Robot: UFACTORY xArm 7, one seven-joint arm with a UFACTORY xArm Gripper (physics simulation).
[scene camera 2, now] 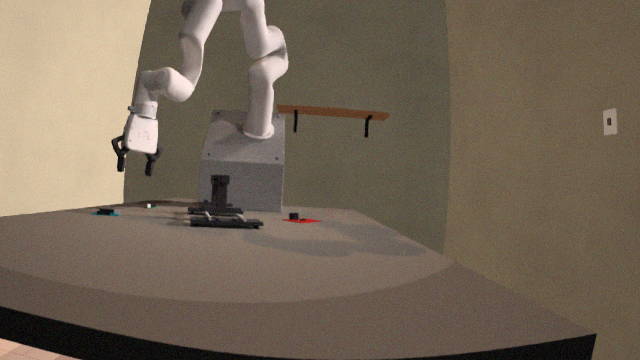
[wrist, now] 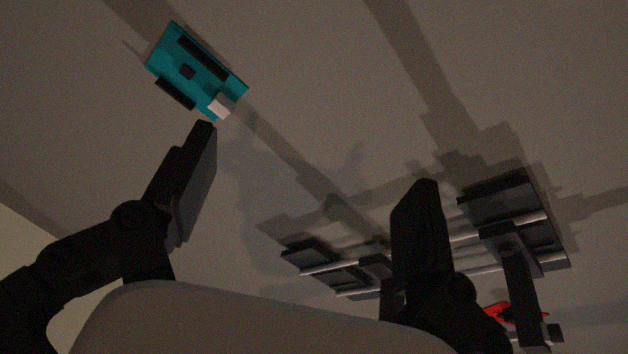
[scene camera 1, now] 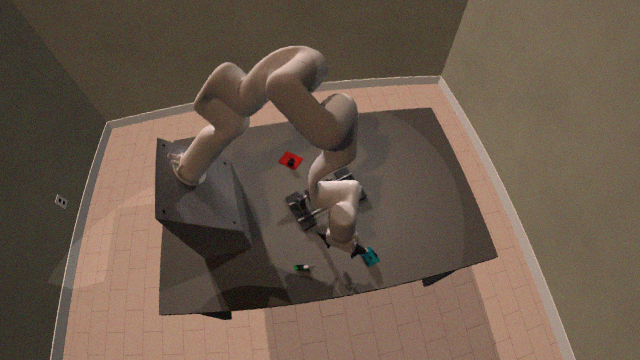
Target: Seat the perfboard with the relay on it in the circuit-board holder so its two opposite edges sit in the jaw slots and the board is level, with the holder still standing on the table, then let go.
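Frame: origin at the arm's base, x left, y up, z ahead, level; millimetres.
Seen in the pictures: gripper, fingertip midpoint: [scene camera 2: 134,173] [wrist: 313,171] [scene camera 1: 341,249]; arm's base, origin of the base link: [scene camera 2: 258,130] [scene camera 1: 189,170].
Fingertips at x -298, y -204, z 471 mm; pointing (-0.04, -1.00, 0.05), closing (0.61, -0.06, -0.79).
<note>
Pixels of each thing's middle, then the offset from my fingertips to it. "spot": a spot on its surface instead.
- red board, body centre: [wrist: 510,320] [scene camera 2: 302,217] [scene camera 1: 290,159] dx +484, dy -95, dz -116 mm
- dark circuit-board holder, body centre: [wrist: 412,297] [scene camera 2: 220,197] [scene camera 1: 326,191] dx +262, dy -47, dz +2 mm
- teal board, body centre: [wrist: 193,81] [scene camera 2: 107,211] [scene camera 1: 369,256] dx -20, dy -99, dz +113 mm
- small green board, surface spot: [scene camera 1: 301,268] spot: dx -14, dy -104, dz -151 mm
A red board [scene camera 1: 296,157] [scene camera 2: 309,220] [wrist: 494,311] with a black block on it, which looks like the perfboard with the relay, lies flat on the table. In the wrist view it is partly hidden behind the holder. The dark circuit-board holder [scene camera 1: 301,210] [scene camera 2: 220,193] [wrist: 522,295] stands on the table with light rods and upright jaw arms. No board shows in its jaws. In scene camera 1 the arm covers its middle. My gripper [scene camera 1: 340,251] [scene camera 2: 134,172] [wrist: 313,171] is open and empty. It hangs high above the table, on the teal board's side of the holder, away from the red board.
A teal board [scene camera 1: 370,257] [scene camera 2: 106,213] [wrist: 200,82] with black headers lies near the table's edge. A small green board [scene camera 1: 301,268] with a white part lies nearer the grey pedestal [scene camera 1: 200,200] [scene camera 2: 242,185]. A wooden shelf [scene camera 2: 332,112] is on the wall.
</note>
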